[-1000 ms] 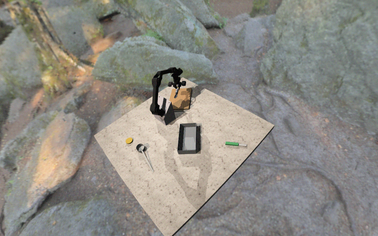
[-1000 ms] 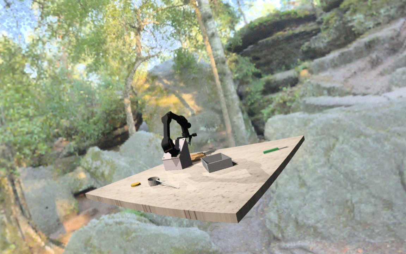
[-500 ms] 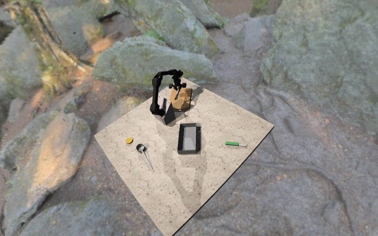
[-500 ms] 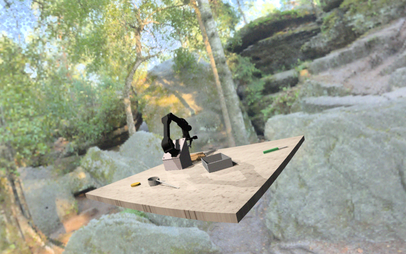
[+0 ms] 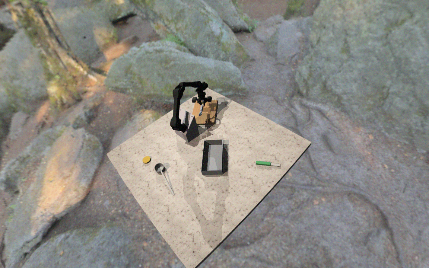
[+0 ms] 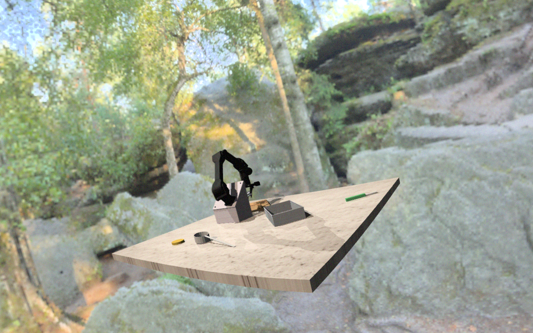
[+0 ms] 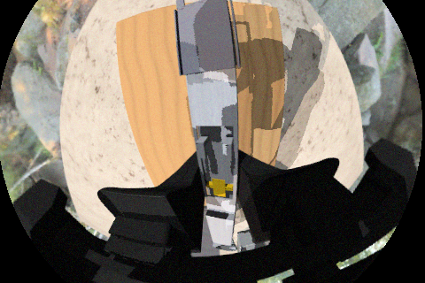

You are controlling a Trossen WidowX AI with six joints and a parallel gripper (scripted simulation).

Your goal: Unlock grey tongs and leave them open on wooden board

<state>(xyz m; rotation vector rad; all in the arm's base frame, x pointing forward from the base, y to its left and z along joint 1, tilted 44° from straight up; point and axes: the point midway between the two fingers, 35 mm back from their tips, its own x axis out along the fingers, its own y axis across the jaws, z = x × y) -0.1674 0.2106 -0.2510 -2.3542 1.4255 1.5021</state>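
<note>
The wooden board lies 70 mm below my gripper tip. The rest, counted from my gripper tip: yellow disc (720 mm to the right, 140 mm ahead, 70 mm below); then small yellow part (40 mm above); then roasting tin (520 mm ahead, 290 mm to the right, 50 mm below).
</note>
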